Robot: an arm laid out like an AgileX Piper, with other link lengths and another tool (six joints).
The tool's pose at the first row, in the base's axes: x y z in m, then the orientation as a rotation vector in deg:
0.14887 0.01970 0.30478 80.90 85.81 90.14
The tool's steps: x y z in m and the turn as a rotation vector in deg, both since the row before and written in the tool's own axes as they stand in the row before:
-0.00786 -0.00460 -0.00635 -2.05 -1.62 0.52
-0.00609 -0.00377 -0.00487 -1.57 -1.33 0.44
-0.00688 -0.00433 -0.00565 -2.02 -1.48 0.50
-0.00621 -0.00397 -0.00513 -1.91 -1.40 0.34
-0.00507 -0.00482 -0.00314 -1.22 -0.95 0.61
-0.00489 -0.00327 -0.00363 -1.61 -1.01 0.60
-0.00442 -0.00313 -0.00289 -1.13 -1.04 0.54
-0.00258 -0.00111 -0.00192 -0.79 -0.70 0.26
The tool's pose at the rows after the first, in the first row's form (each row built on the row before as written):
0.14421 0.01137 0.29911 81.19 82.61 90.03
0.14045 0.00518 0.29436 81.48 80.09 89.87
0.13592 -0.00165 0.28881 81.62 77.02 89.80
0.13168 -0.00760 0.28358 81.60 74.20 89.61
0.12893 -0.01157 0.27763 81.94 72.16 89.68
0.12585 -0.01583 0.27314 82.05 69.73 89.84
0.12341 -0.01943 0.26880 82.41 67.77 89.72
0.12179 -0.02175 0.26691 82.54 66.48 89.57

